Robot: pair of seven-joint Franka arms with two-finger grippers.
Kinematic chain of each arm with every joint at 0, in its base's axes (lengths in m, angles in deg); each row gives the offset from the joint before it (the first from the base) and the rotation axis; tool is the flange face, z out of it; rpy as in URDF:
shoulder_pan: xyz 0 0 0.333 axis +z
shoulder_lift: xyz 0 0 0 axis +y
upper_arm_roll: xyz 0 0 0.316 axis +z
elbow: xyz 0.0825 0 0 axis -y
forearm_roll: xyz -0.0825 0 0.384 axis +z
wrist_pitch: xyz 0 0 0 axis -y
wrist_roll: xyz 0.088 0 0 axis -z
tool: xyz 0 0 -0.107 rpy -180 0 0
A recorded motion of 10 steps. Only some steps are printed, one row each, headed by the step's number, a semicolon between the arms.
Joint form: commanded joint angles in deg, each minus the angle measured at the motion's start. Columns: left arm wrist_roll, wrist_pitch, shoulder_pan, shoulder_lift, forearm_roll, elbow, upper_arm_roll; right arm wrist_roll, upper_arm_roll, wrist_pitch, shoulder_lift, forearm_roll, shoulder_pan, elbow.
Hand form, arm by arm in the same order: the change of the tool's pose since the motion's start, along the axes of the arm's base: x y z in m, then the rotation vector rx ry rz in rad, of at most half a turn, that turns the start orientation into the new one. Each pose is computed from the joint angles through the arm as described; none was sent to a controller.
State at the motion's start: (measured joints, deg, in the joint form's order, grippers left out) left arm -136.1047 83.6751 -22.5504 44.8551 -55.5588 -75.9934 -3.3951; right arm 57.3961 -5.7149 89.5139 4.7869 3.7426 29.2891 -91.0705
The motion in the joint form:
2: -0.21 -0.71 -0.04 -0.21 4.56 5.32 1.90; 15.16 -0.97 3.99 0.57 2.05 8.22 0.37
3: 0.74 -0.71 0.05 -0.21 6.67 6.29 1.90; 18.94 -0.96 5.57 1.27 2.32 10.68 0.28
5: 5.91 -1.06 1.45 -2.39 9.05 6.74 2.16; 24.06 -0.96 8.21 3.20 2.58 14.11 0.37
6: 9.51 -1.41 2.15 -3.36 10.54 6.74 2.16; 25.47 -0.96 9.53 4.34 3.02 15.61 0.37
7: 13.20 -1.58 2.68 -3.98 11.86 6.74 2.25; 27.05 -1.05 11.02 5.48 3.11 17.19 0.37
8: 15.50 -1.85 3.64 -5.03 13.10 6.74 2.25; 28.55 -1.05 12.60 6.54 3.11 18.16 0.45
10: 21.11 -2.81 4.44 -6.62 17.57 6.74 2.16; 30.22 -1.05 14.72 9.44 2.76 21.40 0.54
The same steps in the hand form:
2: 0.0240 0.0137 0.0315 0.0467 -0.1163 -0.0192; -0.0271 0.0729 0.0032 0.0318 -0.0357 -0.1453
3: 0.0273 0.0166 0.0355 0.0586 -0.1550 -0.0411; -0.0364 0.0977 -0.0024 0.0363 -0.0420 -0.1708
5: 0.0375 0.0365 0.0617 0.0210 -0.2599 -0.0778; -0.0477 0.1345 -0.0177 0.0377 -0.0483 -0.2047
6: 0.0406 0.0464 0.0715 -0.0037 -0.3148 -0.1125; -0.0530 0.1517 -0.0277 0.0416 -0.0458 -0.2066
7: 0.0434 0.0550 0.0771 -0.0281 -0.3656 -0.1477; -0.0583 0.1684 -0.0376 0.0426 -0.0496 -0.2107
8: 0.0476 0.0676 0.0881 -0.0388 -0.4076 -0.1651; -0.0603 0.1807 -0.0460 0.0462 -0.0574 -0.2224
10: 0.0485 0.0833 0.1013 -0.0449 -0.4908 -0.2540; -0.0755 0.2153 -0.0738 0.0276 -0.0569 -0.1961

